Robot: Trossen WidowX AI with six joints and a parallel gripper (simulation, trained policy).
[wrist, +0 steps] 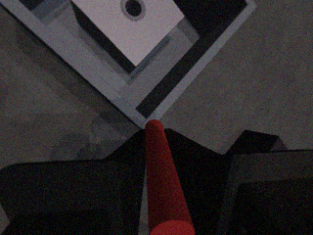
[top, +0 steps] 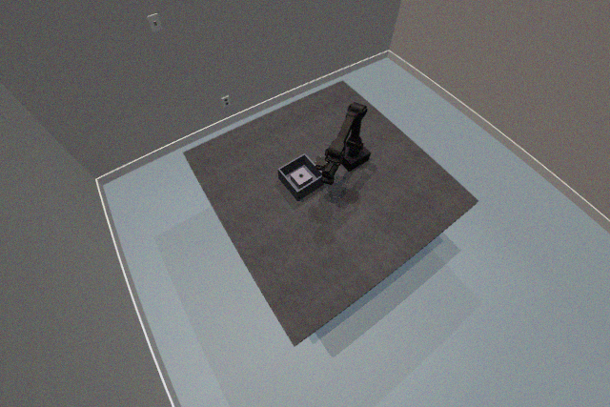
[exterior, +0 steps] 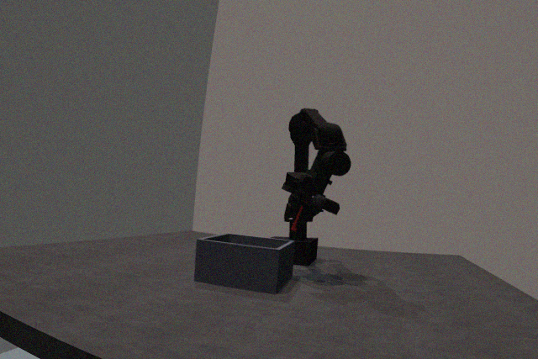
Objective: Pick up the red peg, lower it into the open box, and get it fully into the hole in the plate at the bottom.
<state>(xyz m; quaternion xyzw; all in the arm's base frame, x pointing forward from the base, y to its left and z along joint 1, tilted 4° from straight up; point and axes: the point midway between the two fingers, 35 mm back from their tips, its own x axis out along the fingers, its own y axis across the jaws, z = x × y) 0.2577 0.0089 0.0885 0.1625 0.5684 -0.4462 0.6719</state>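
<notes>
My gripper tip is now 70 mm short of the plate, 110 mm to the left of it and 90 mm above it. Also, from my gripper tip: red peg 10 mm to the left, 30 mm above; then box 70 mm ahead, 110 mm to the right, 110 mm below.
</notes>
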